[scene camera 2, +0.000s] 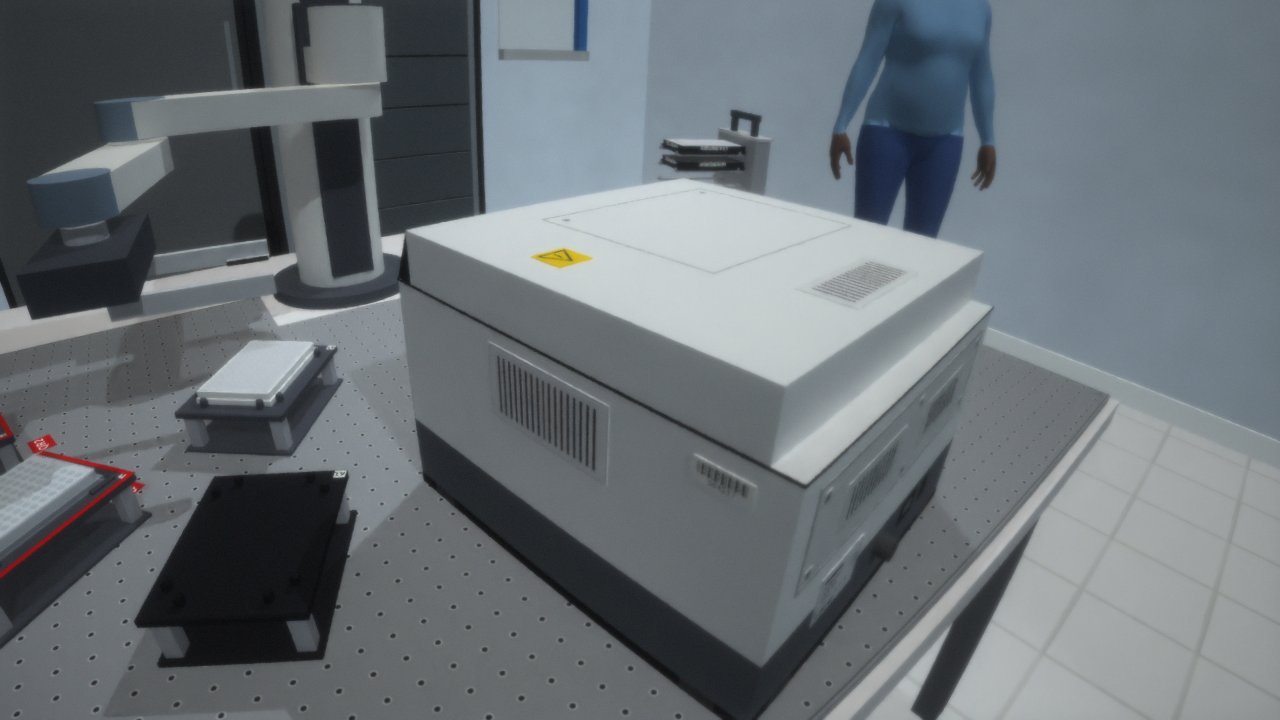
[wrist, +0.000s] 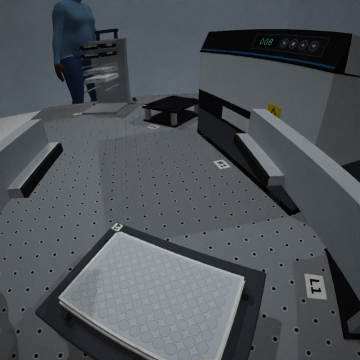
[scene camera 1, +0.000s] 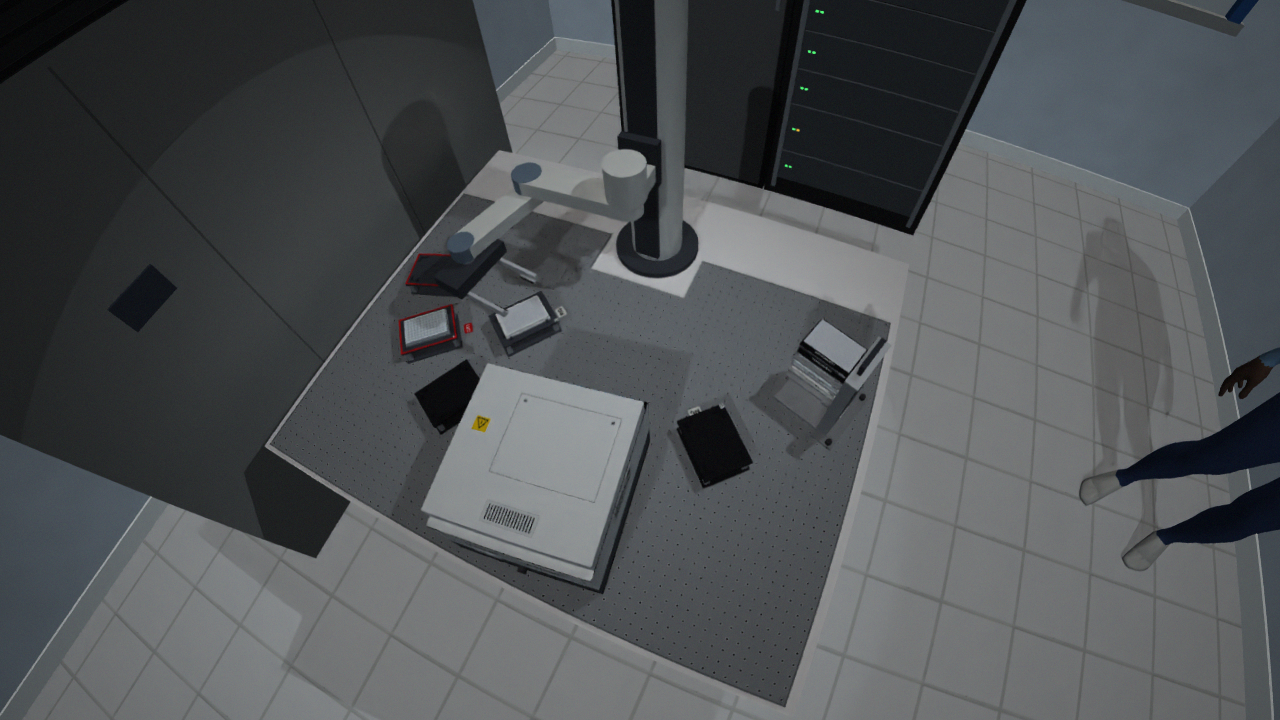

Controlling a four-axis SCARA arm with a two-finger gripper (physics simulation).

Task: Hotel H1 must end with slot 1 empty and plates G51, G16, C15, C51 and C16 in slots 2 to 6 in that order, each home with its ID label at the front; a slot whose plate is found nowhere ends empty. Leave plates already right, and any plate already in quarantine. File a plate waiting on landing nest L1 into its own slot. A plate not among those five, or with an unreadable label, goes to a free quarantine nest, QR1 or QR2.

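Where they show: gripper, fingertip midpoint: [scene camera 2: 271, 264] [scene camera 1: 520, 295]; arm's base, origin of the base link: [scene camera 2: 344, 283] [scene camera 1: 657, 246].
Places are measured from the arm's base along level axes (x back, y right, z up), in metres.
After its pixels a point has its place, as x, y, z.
Note:
A pale plate [scene camera 1: 525, 316] @[-0.422, 0.203, 0.077] [scene camera 2: 257, 370] @[-0.435, 0.219, 0.077] [wrist: 155, 300] sits on a dark nest [scene camera 1: 529, 340] @[-0.456, 0.185, 0.018] [scene camera 2: 228, 412] @[-0.484, 0.261, 0.063] [wrist: 257, 295]; no readable ID shows. My gripper [scene camera 1: 520, 295] @[-0.432, 0.182, 0.191] [scene camera 2: 270, 262] @[-0.432, 0.182, 0.191] [wrist: 145, 127] is open and empty, its fingers apart and above table height, near this nest. Hotel H1 [scene camera 1: 848, 398] @[-0.421, -0.622, 0.219] [scene camera 2: 757, 161] @[-0.414, -0.605, 0.231] [wrist: 118, 70] holds dark-edged plates in its upper part; their labels are too small to read. Black landing nest L1 [scene camera 1: 447, 394] @[-0.702, 0.281, 0.063] [scene camera 2: 250, 546] @[-0.704, 0.282, 0.063] has no plate on it. A plate [scene camera 1: 427, 328] @[-0.560, 0.444, 0.077] [scene camera 2: 31, 492] @[-0.552, 0.435, 0.077] sits on the red-edged nest QR1 [scene camera 1: 458, 340] @[-0.542, 0.364, 0.037] [scene camera 2: 85, 510] @[-0.583, 0.397, 0.063]. Nest QR2 [scene camera 1: 416, 274] @[-0.405, 0.610, 0.063] is partly hidden by my gripper.
The white instrument [scene camera 1: 537, 456] @[-0.800, -0.092, 0.267] [scene camera 2: 626, 376] @[-0.897, 0.079, 0.233] [wrist: 280, 85] stands between L1 and another black nest [scene camera 1: 713, 445] @[-0.566, -0.380, 0.063] [wrist: 172, 103], which bears no plate. The arm's column [scene camera 1: 669, 134] @[-0.048, -0.058, 0.461] [scene camera 2: 299, 161] @[-0.048, 0.058, 0.232] stands at the table's back edge. A person [scene camera 1: 1190, 456] [scene camera 2: 921, 116] [wrist: 75, 45] stands beyond the hotel.

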